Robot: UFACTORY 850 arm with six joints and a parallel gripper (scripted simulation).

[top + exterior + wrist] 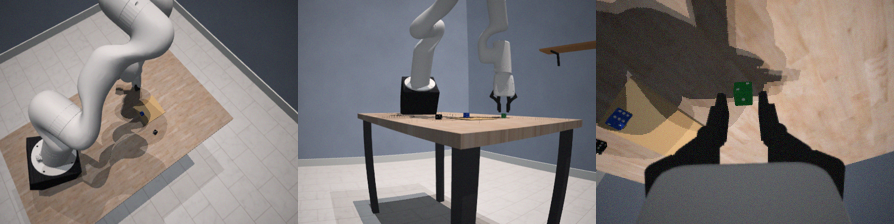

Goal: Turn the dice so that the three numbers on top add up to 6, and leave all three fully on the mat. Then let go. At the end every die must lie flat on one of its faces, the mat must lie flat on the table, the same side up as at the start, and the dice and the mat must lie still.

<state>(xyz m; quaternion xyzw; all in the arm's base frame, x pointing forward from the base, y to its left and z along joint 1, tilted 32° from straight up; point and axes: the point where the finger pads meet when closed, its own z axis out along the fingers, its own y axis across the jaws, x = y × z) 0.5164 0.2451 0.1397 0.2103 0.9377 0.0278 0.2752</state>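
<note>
Now: the green die 40 mm below my hand. Round my hand: blue die: 50 mm behind, 170 mm to the right, 30 mm below; then black die: 30 mm behind, 300 mm to the right, 40 mm below; then tan mat: 160 mm to the right, 40 mm below.
</note>
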